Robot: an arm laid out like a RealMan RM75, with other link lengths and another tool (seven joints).
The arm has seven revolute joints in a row. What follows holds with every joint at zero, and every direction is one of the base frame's. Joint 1 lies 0.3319 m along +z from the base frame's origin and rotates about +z. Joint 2 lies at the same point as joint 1 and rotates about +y. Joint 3 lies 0.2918 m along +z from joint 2 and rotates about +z. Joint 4 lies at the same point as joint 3 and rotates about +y. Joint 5 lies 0.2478 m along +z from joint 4 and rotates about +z. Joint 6 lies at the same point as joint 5 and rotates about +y. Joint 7 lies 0.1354 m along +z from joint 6 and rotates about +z. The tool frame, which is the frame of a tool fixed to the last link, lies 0.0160 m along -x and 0.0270 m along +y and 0.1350 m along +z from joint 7; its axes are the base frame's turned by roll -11.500, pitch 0.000 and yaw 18.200 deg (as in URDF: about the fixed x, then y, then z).
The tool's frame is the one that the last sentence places.
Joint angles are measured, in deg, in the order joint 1, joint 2, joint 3, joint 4, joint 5, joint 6, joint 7. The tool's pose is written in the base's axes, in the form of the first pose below.
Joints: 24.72 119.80 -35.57 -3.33 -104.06 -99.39 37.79
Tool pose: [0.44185, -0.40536, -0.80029, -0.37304, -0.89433, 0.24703, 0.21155, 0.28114, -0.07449]
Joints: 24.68 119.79 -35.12 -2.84 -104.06 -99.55 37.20
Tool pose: [0.43614, -0.39915, -0.80651, -0.37259, -0.89591, 0.24191, 0.21076, 0.28088, -0.07388]
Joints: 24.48 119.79 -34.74 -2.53 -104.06 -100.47 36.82
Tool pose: [0.42446, -0.39265, -0.81588, -0.36524, -0.89877, 0.24252, 0.20874, 0.27848, -0.07082]
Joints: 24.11 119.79 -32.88 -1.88 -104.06 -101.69 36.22
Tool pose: [0.39437, -0.37497, -0.83897, -0.36630, -0.90144, 0.23071, 0.20624, 0.27936, -0.06363]
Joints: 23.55 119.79 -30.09 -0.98 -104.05 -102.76 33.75
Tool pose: [0.37055, -0.32447, -0.87029, -0.36820, -0.91154, 0.18308, 0.20521, 0.28221, -0.05542]
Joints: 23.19 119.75 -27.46 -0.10 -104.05 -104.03 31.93
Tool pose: [0.34300, -0.27928, -0.89686, -0.36951, -0.91792, 0.14452, 0.20312, 0.28494, -0.04623]
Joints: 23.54 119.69 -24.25 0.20 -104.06 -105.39 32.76
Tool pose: [0.29703, -0.25368, -0.92056, -0.37569, -0.91736, 0.13158, 0.19852, 0.29351, -0.03266]
